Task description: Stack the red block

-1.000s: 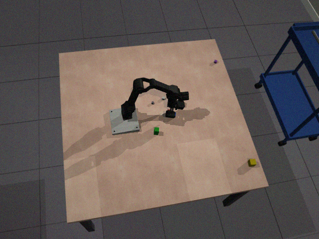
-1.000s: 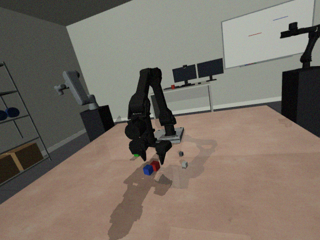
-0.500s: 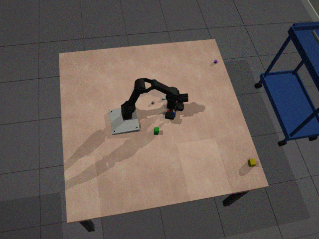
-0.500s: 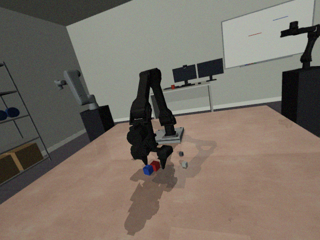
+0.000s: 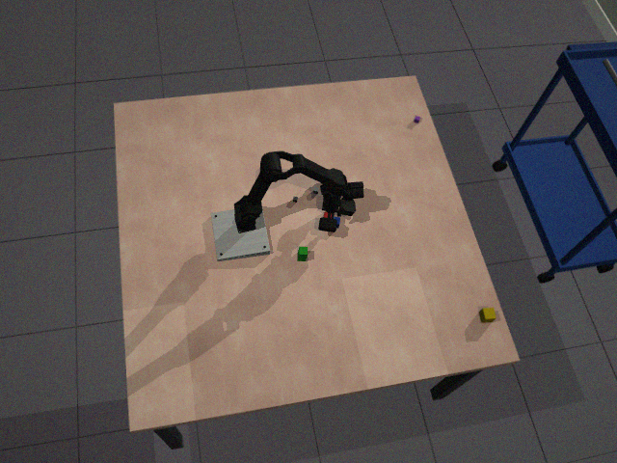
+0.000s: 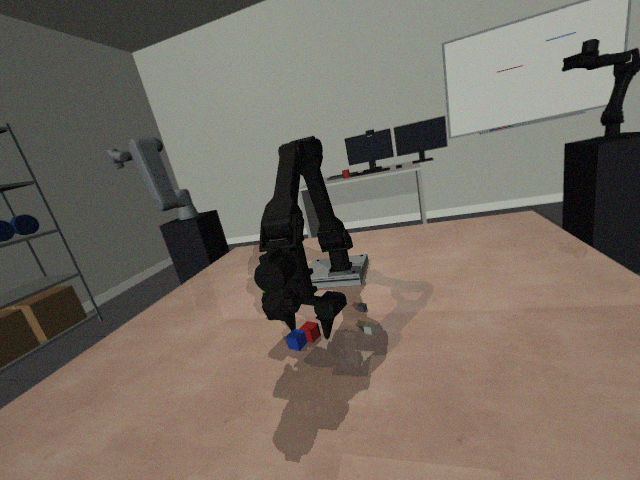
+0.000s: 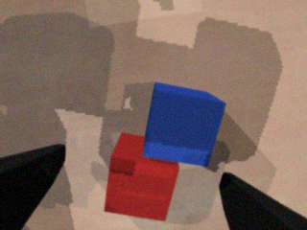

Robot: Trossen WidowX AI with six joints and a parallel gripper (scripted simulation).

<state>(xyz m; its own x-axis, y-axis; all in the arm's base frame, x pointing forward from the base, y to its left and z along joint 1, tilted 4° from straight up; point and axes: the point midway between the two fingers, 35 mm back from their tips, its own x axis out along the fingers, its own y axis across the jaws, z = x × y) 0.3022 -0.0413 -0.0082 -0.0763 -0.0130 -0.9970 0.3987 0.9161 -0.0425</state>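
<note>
Now: the blue cube 2 cm to the right of my gripper tip, 2 cm ahead of it and 1 cm above it. Also, from my gripper tip: red block (1 cm above); then purple cube (51 cm ahead, 37 cm to the left); then small dark cube (11 cm to the left, 9 cm behind).
</note>
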